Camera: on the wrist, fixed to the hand. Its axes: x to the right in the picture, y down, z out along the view.
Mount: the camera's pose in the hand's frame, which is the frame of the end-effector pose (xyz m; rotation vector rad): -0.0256 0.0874 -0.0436 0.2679 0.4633 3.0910
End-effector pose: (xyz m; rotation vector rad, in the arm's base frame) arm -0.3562 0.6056 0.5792 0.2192 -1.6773 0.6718
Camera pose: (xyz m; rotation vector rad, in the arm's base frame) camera -0.3572 0.6945 0.5314 1.9918 -0.0568 -1.9193
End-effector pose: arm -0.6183 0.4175 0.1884 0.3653 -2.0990 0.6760
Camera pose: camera -0.6174 0.5141 0.1590 2.3906 0.1686 -1.5067
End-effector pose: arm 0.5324 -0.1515 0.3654 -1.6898 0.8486 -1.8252
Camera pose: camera 0.4874 -0.1874 0.2824 0.9630 1.3383 0.2934
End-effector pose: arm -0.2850 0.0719 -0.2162 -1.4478 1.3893 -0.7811
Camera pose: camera -0.3611 0.0965 -0.2778 1.7300 1.6800 0.8856
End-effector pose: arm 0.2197 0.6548 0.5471 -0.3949 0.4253 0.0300
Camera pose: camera 0.1695 0.7204 0.4890 -0.8829 -1.0351 -2.7723
